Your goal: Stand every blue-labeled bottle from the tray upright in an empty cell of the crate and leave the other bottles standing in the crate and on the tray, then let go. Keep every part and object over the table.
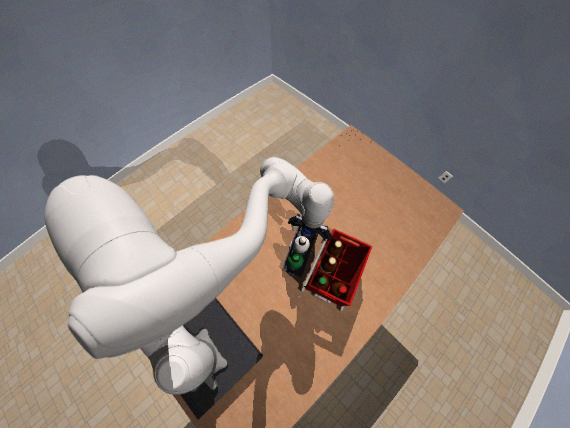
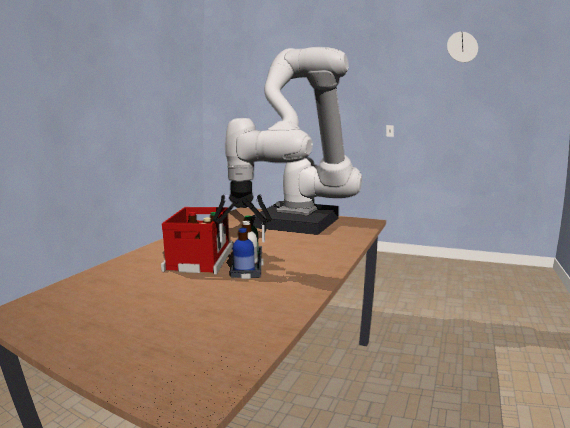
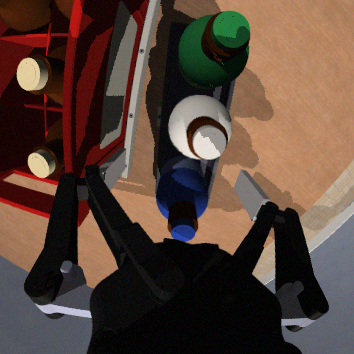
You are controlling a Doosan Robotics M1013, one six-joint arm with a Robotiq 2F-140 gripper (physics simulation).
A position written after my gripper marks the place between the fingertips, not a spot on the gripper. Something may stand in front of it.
In view: my gripper (image 2: 242,241), a blue-labeled bottle (image 2: 243,248), a white bottle (image 3: 199,126) and a green bottle (image 3: 213,50).
The blue-labeled bottle shows as well in image 3 (image 3: 181,196). My gripper also shows in image 3 (image 3: 182,168).
